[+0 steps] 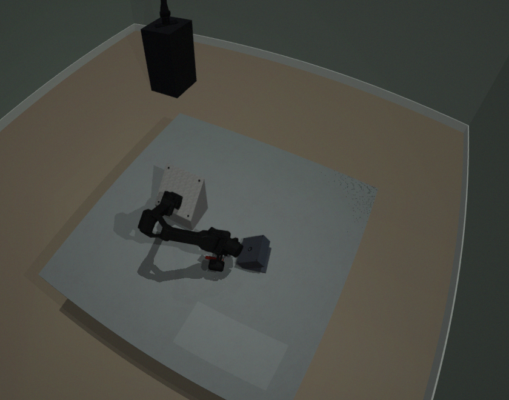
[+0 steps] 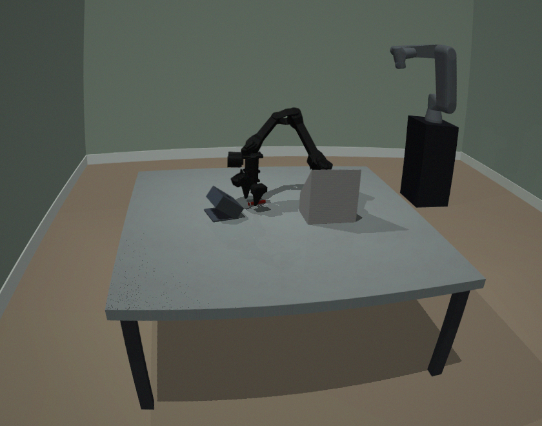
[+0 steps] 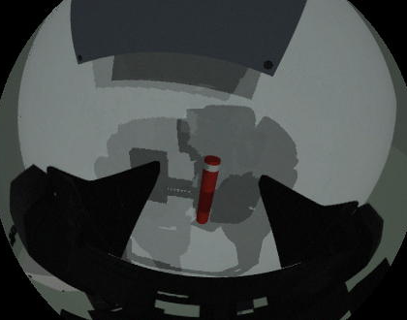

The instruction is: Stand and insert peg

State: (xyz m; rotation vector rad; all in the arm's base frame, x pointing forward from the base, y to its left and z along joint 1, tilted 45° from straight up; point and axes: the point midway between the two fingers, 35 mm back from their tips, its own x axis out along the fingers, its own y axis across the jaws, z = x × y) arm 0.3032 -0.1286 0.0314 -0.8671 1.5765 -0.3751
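The red peg lies 1 cm behind my gripper tip and 1 cm below it. Also, from my gripper tip: sloped panel (12 cm ahead, 8 cm to the left, 4 cm above).
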